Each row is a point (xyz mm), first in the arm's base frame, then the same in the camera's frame.
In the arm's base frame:
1: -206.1 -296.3 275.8
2: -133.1 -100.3 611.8
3: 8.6 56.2 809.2
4: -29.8 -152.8 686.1
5: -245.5 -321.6 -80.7
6: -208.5 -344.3 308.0
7: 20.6 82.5 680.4
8: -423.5 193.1 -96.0
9: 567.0 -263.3 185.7
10: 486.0 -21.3 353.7
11: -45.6 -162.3 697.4
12: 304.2 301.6 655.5
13: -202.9 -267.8 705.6
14: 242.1 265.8 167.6
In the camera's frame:
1: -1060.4 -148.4 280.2
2: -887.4 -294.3 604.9
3: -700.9 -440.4 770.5
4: -888.3 -431.8 612.1
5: -1067.6 48.6 -20.5
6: -1106.1 -181.4 293.6
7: -659.9 -375.6 663.1
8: -711.2 396.3 200.7
9: -638.2 -690.1 -87.6
10: -486.2 -615.4 166.7
11: -905.5 -428.9 624.9
12: -327.4 -497.0 601.6
13: -1075.5 -352.4 659.3
14: -342.4 -221.5 192.9

